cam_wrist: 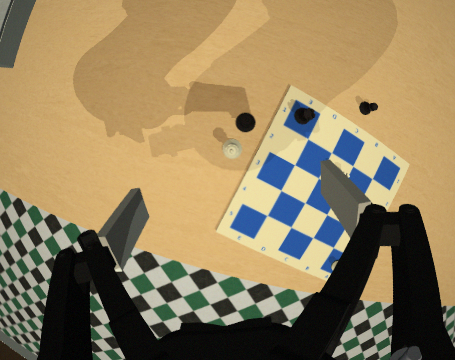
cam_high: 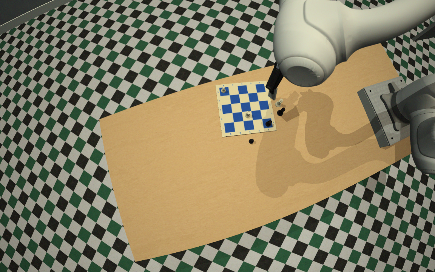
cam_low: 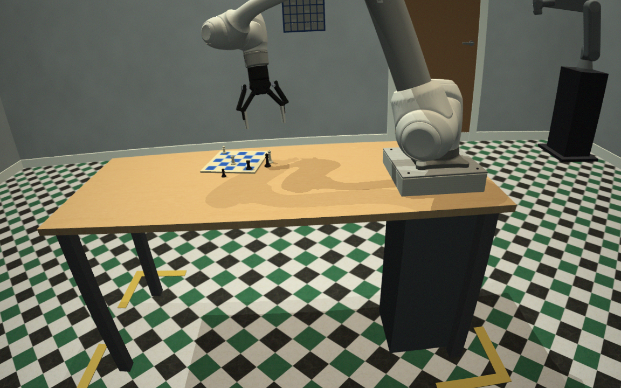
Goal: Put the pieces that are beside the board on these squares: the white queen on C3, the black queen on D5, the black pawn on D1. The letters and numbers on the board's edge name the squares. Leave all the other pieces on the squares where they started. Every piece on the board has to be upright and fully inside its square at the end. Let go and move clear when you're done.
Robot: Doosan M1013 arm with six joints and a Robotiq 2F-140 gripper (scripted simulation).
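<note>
The white queen lies 120 mm below my hand, 30 mm to the left of it and 10 mm behind it. Round my hand: cream board 150 mm below, 130 mm ahead; then black queen 120 mm below, 60 mm to the left; then black pawn 150 mm ahead, 140 mm to the left, 140 mm below.
</note>
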